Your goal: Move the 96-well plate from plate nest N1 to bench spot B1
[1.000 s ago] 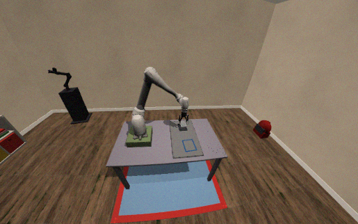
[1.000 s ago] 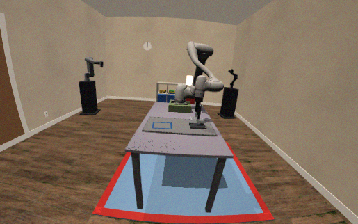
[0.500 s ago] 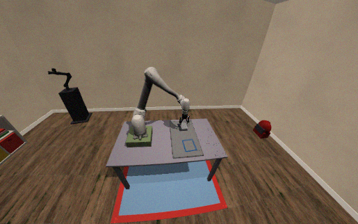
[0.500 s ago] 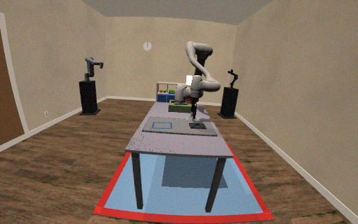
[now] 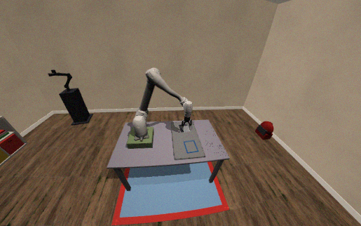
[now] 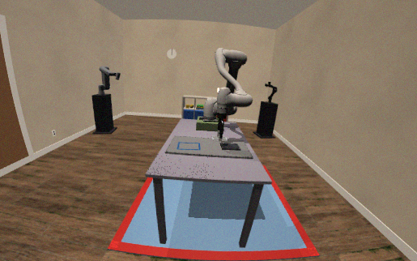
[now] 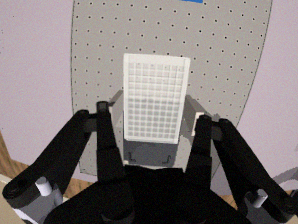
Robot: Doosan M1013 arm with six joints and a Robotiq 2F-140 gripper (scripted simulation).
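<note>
The dark plate nest lies 1 cm ahead of my hand, 10 cm to the left of it and 9 cm below it. Round my hand: white 96-well plate (2 cm below).
</note>
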